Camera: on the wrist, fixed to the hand. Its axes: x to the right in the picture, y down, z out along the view.
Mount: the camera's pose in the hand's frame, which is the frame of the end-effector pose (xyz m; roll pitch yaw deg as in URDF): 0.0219 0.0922 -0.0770 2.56 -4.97 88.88
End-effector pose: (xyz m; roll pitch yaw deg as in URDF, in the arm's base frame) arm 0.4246 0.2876 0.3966 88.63 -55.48 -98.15
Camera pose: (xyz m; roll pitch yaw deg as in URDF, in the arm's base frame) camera 0.5118 0.3378 0.4658 -90.04 -35.56 86.28
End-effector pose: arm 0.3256 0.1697 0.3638 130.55 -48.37 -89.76
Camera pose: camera 0.3239 0.2449 0.4600 -120.24 -28.68 144.64
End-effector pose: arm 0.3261 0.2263 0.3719 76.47 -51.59 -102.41
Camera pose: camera 0.4294 0.2471 0.4336 -80.70 -39.01 66.55
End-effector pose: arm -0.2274 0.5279 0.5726 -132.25 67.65 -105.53
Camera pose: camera -0.3402 0.5664 0.5461 106.54 18.69 114.21
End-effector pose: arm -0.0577 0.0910 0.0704 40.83 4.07 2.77
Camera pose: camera -0.0415 0.2120 0.0709 9.42 -45.53 87.01
